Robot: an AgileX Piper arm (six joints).
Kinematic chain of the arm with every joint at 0, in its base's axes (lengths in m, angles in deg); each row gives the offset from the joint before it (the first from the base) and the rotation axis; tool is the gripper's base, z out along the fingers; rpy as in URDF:
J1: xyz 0 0 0.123 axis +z
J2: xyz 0 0 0 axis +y
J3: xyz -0.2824 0 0.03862 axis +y
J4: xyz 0.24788 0 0.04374 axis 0.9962 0 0.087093
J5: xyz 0 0 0 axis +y
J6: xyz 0.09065 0 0.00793 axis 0.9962 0 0.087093
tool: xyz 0 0 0 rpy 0 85.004 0
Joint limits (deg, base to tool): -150..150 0..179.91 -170..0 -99.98..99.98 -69.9..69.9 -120..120
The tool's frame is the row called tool.
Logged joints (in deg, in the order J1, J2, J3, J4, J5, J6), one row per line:
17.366, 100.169, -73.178, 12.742, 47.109, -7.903
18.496, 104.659, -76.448, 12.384, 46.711, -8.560
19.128, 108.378, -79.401, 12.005, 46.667, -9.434
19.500, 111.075, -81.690, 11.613, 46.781, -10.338
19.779, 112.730, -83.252, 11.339, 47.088, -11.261
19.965, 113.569, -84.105, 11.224, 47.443, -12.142
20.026, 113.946, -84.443, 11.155, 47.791, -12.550
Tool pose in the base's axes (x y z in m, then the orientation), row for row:
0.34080, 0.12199, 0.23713, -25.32, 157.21, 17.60
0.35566, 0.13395, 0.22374, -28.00, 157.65, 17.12
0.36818, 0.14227, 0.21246, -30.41, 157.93, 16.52
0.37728, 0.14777, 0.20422, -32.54, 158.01, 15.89
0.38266, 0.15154, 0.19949, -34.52, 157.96, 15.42
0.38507, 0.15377, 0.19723, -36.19, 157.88, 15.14
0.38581, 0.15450, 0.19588, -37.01, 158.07, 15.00
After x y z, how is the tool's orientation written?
As a rotation vector, in degrees.
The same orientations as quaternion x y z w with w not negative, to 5 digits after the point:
-0.15569, 0.96670, 0.10822, 0.17188
-0.17150, 0.96563, 0.10486, 0.16479
-0.18569, 0.96436, 0.10088, 0.15921
-0.19829, 0.96287, 0.09683, 0.15552
-0.21004, 0.96111, 0.09382, 0.15280
-0.21992, 0.95943, 0.09200, 0.15056
-0.22452, 0.95893, 0.09100, 0.14750

